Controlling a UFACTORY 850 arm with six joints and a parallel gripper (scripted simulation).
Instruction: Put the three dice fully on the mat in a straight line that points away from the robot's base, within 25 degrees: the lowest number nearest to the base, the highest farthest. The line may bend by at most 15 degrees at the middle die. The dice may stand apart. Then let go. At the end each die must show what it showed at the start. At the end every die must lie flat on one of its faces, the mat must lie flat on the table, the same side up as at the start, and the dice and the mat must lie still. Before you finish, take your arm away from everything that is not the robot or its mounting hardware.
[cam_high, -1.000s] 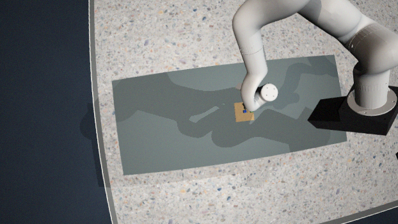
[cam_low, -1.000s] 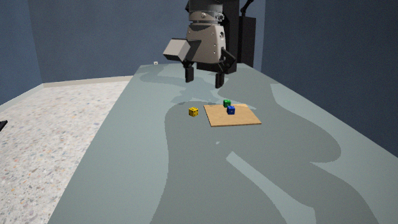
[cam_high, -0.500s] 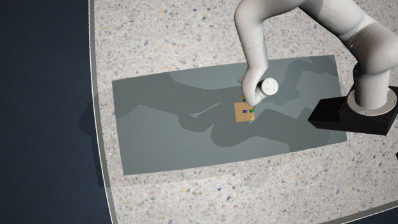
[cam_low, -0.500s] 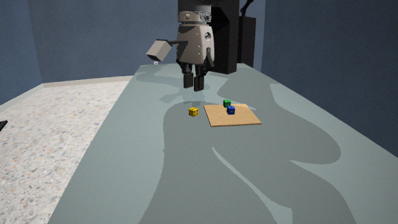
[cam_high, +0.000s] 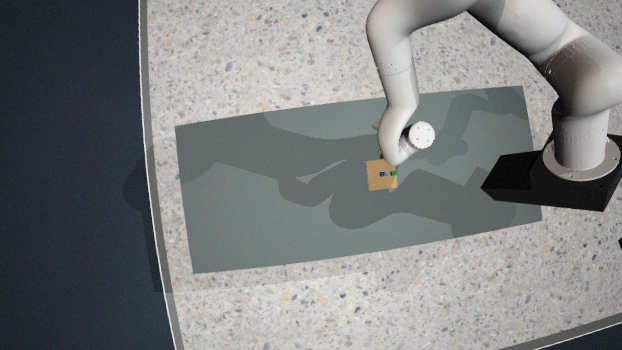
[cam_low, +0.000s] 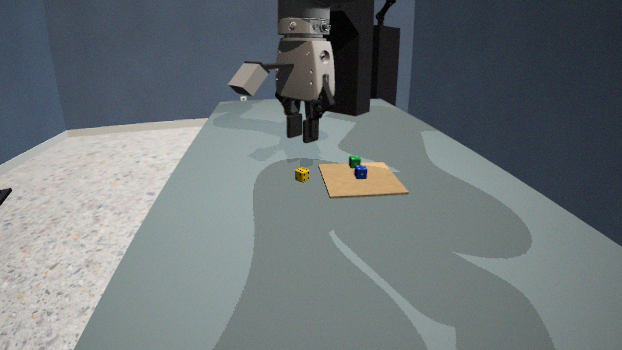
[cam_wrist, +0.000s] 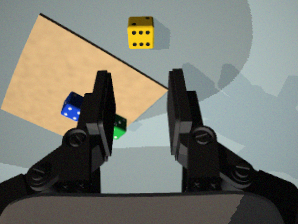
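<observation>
My gripper is now 90 mm above the yellow die. The rest, counted from my hand: blue die: 50 mm ahead, 100 mm to the left, 80 mm below; then tan mat: 50 mm ahead, 100 mm to the left, 100 mm below; then green die: 120 mm to the left, 80 mm below.
</observation>
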